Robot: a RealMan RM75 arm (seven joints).
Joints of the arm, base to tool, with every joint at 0 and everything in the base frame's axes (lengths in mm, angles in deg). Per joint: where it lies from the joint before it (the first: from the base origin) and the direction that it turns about. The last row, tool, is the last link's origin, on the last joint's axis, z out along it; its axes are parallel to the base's.
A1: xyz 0.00 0.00 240.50 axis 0 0 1
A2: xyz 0.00 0.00 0.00 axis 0 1 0
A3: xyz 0.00 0.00 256.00 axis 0 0 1
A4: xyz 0.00 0.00 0.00 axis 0 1 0
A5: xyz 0.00 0.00 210.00 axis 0 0 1
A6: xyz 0.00 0.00 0.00 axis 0 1 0
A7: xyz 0.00 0.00 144.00 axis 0 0 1
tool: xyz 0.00 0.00 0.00
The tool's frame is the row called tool.
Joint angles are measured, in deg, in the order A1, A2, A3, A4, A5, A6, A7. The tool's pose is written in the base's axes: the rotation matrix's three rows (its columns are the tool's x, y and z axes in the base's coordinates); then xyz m. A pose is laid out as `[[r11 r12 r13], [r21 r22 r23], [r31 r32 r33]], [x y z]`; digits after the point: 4 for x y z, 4 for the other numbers.
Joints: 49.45, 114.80, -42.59, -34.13, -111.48, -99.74, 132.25
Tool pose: [[0.4554 -0.7212 -0.5220], [-0.8392 -0.5435 0.0187], [-0.2972 0.4296 -0.8527]], [0.1416 0.3787 0.0162]
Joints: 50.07, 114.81, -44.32, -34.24, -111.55, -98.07, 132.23
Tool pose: [[0.4729 -0.7278 -0.4967], [-0.8321 -0.5542 0.0199], [-0.2897 0.4039 -0.8677]], [0.1382 0.3821 0.0120]
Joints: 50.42, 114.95, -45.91, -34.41, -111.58, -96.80, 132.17
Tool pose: [[0.4881 -0.7318 -0.4756], [-0.8264 -0.5629 0.0179], [-0.2808 0.3843 -0.8795]], [0.1360 0.3837 0.0077]
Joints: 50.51, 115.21, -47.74, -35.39, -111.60, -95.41, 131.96
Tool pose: [[0.5114 -0.7317 -0.4506], [-0.8134 -0.5813 0.0208], [-0.2771 0.3559 -0.8925]], [0.1336 0.3854 0.0040]
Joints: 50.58, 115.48, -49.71, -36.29, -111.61, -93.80, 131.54
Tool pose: [[0.5366 -0.7294 -0.4243], [-0.7981 -0.6020 0.0256], [-0.2741 0.3248 -0.9052]], [0.1314 0.3872 -0.0002]
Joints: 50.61, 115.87, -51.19, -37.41, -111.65, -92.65, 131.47
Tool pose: [[0.5567 -0.7249 -0.4056], [-0.7849 -0.6190 0.0290], [-0.2721 0.3022 -0.9136]], [0.1283 0.3882 -0.0036]
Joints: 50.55, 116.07, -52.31, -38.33, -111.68, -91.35, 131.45
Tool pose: [[0.5695 -0.7238 -0.3897], [-0.7743 -0.6315 0.0413], [-0.2760 0.2782 -0.9200]], [0.1267 0.3903 -0.0054]
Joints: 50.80, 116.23, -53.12, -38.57, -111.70, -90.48, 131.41
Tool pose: [[0.5790 -0.7215 -0.3796], [-0.7676 -0.6393 0.0443], [-0.2747 0.2658 -0.9241]], [0.1243 0.3916 -0.0078]
